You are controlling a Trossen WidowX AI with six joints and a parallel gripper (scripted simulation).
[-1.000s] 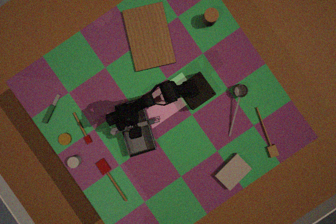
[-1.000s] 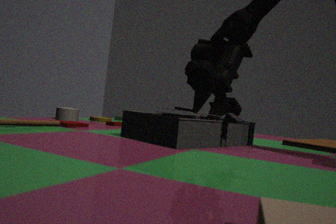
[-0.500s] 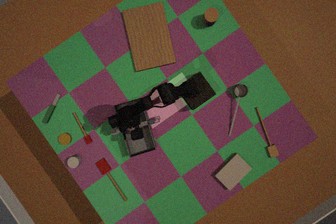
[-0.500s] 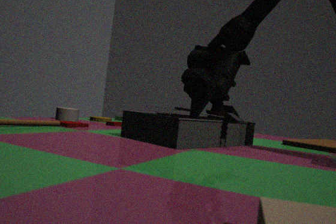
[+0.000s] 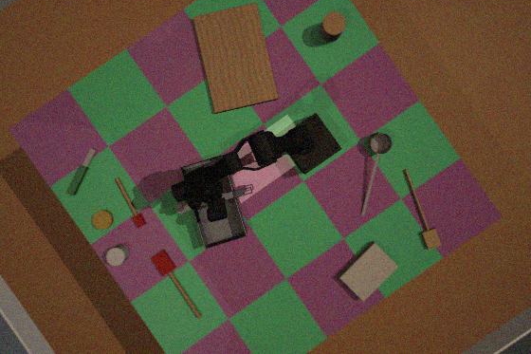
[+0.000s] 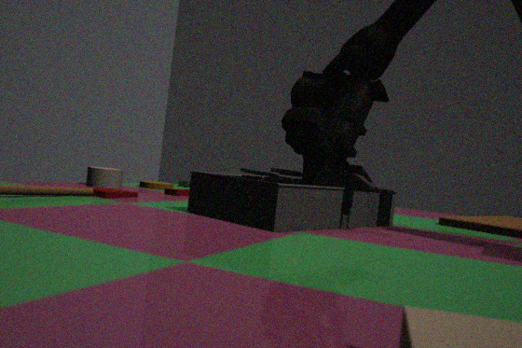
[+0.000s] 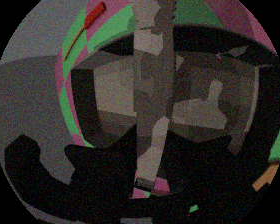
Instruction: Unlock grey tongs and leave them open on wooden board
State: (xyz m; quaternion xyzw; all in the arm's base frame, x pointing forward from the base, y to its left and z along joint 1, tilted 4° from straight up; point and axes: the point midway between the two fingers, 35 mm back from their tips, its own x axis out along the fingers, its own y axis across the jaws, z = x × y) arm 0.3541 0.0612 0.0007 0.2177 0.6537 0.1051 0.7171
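Right now my gripper tip is 2 cm short of the roasting tin and 1 cm to the left of it. Also, from my gripper tip: beige block (39 cm behind, 45 cm to the left, 2 cm below); wooden board (27 cm behind, 46 cm to the right, 2 cm below); knife (41 cm ahead, 32 cm to the right, 2 cm below).
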